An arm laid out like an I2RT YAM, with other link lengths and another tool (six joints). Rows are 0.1 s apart.
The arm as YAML. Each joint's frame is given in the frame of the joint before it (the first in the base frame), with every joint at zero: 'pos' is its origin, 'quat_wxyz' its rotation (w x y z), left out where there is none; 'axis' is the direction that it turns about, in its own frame. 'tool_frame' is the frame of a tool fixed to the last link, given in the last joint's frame.
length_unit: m
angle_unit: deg
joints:
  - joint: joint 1
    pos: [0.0, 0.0, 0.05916]
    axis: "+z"
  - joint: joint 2
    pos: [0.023, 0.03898, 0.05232]
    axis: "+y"
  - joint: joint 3
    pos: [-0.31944, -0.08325, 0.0]
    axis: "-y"
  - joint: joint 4
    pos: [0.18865, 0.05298, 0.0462]
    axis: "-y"
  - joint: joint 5
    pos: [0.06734, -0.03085, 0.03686]
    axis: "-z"
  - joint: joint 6
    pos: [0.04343, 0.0, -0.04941]
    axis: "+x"
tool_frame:
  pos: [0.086, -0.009, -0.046]
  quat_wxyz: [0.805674, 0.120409, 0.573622, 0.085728]
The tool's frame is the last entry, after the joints.
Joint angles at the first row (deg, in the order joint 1, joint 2, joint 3, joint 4, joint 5, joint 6):
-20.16 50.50 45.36 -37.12 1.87 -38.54
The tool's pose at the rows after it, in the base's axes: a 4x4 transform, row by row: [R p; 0 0 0 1], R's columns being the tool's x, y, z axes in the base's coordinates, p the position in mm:
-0.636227 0.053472 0.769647 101.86; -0.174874 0.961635 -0.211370 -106.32; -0.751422 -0.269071 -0.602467 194.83; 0 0 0 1
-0.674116 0.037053 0.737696 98.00; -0.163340 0.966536 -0.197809 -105.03; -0.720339 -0.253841 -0.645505 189.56; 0 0 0 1
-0.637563 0.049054 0.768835 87.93; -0.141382 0.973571 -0.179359 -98.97; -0.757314 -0.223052 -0.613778 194.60; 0 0 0 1
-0.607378 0.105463 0.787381 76.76; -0.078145 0.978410 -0.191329 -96.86; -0.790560 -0.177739 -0.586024 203.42; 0 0 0 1
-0.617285 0.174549 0.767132 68.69; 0.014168 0.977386 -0.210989 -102.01; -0.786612 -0.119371 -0.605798 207.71; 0 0 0 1
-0.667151 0.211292 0.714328 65.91; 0.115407 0.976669 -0.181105 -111.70; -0.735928 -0.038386 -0.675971 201.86; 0 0 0 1
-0.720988 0.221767 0.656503 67.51; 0.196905 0.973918 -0.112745 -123.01; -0.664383 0.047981 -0.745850 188.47; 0 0 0 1
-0.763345 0.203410 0.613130 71.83; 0.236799 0.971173 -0.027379 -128.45; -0.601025 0.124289 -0.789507 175.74; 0 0 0 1
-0.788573 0.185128 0.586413 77.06; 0.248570 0.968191 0.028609 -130.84; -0.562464 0.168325 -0.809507 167.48; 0 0 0 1
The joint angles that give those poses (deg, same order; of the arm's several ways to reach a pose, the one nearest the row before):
-18.98 59.37 43.11 -38.57 4.25 -38.67
-19.11 60.69 42.96 -40.25 4.08 -38.92
-21.58 56.95 43.68 -42.61 0.58 -39.57
-28.18 54.68 46.13 -46.02 -4.34 -40.82
-37.87 56.80 48.86 -49.39 -9.63 -43.97
-45.61 63.11 50.63 -52.27 -13.48 -47.92
-49.91 70.87 51.07 -53.32 -15.49 -51.22
-50.87 77.10 51.13 -53.93 -16.75 -53.41
-50.28 80.93 51.16 -53.87 -17.28 -54.15

